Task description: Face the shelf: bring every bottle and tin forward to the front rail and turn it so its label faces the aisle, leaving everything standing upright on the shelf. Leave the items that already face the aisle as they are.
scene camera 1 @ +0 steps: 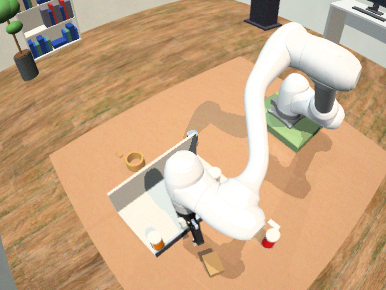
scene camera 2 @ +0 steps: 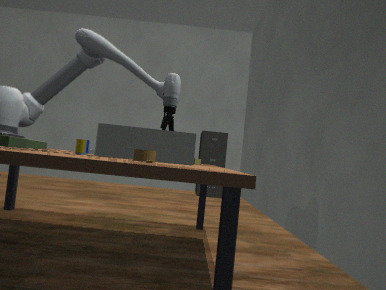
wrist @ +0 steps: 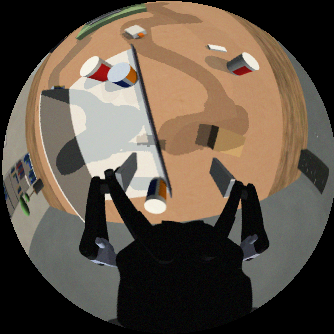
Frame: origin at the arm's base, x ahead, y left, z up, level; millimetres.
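Seen in the pictures: gripper, between the fingertips: (scene camera 1: 188,229) (wrist: 174,162); arm's base, origin of its link: (scene camera 1: 287,113).
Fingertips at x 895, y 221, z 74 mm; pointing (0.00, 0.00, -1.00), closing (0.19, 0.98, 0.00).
Pixels of each thing's top centre, then the offset from my fingertips to it. Level surfaces: height alone.
- white shelf, height of its surface: 114 mm down
- dark front rail, centre of its top: (wrist: 147,113) (scene camera 1: 199,217) 85 mm down, 90 mm back, 47 mm right
- pale lid, centre of its top: (wrist: 117,71) 44 mm down, 206 mm back, 90 mm right
- red-labelled white tin, centre of its top: (wrist: 88,65) (scene camera 1: 214,172) 15 mm down, 257 mm back, 154 mm right
- tan block, centre of its top: (wrist: 230,142) (scene camera 1: 213,262) 78 mm down, 2 mm back, 148 mm left
- white piece, centre of its top: (wrist: 217,47) (scene camera 1: 274,224) 116 mm down, 324 mm back, 183 mm left
- brown ring-shaped pot, centre of its top: (scene camera 2: 145,150) (scene camera 1: 134,158) 78 mm down, 36 mm back, 493 mm right
- blue tin, centre of its top: (scene camera 2: 83,139) 58 mm down, 346 mm back, 426 mm right
The white shelf (scene camera 1: 132,215) (wrist: 97,122) has a dark front rail (scene camera 1: 175,242) (wrist: 146,107). An orange, blue and white tin (scene camera 1: 157,243) (wrist: 157,190) stands upright at its near end by the rail, orange side toward the rail. At the other end, a blue and orange tin with a pale lid (wrist: 122,75) stands close to the rail. A red-labelled white tin (scene camera 1: 215,173) (wrist: 96,69) stands beside it, farther back. My gripper (scene camera 1: 192,232) (scene camera 2: 168,127) (wrist: 174,162) is open and empty, above the rail area; the near-end tin shows between its fingers in the wrist view but lower.
Outside the rail are a tan block (scene camera 1: 212,263) (wrist: 229,145), a red and white tin (scene camera 1: 270,238) (wrist: 243,64) and a white piece (scene camera 1: 273,224) (wrist: 217,48). Behind the tall back wall (scene camera 2: 145,142) are a brown ring-shaped pot (scene camera 2: 145,155) and a yellow and blue tin (scene camera 2: 81,146).
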